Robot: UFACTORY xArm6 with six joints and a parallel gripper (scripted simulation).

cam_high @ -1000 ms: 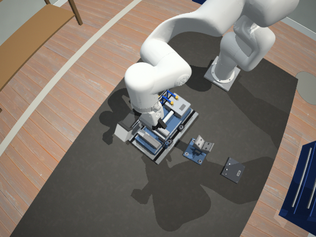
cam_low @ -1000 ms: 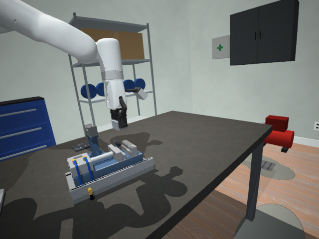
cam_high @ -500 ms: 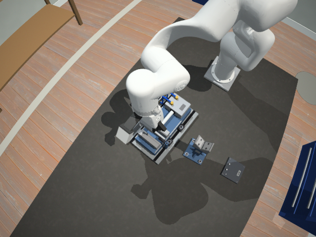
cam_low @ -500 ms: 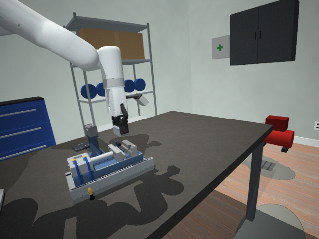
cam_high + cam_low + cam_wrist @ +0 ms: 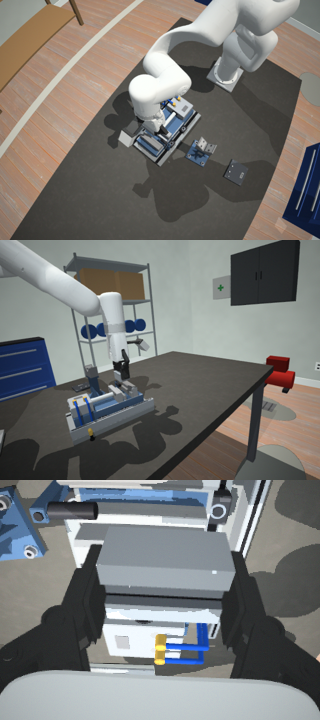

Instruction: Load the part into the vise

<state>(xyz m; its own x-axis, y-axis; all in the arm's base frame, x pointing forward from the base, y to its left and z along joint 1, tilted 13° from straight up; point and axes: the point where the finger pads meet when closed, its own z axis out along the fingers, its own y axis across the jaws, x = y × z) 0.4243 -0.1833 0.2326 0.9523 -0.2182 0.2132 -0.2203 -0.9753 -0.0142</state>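
Right now my hand is 8 cm above the fixed jaw, 4 cm short of it and 1 cm to the right of it. Also, from my hand: moving jaw (8 cm below, 3 cm to the left, 3 cm behind); part (right at my hand); work stop (7 cm below, 6 cm to the left, 2 cm ahead).
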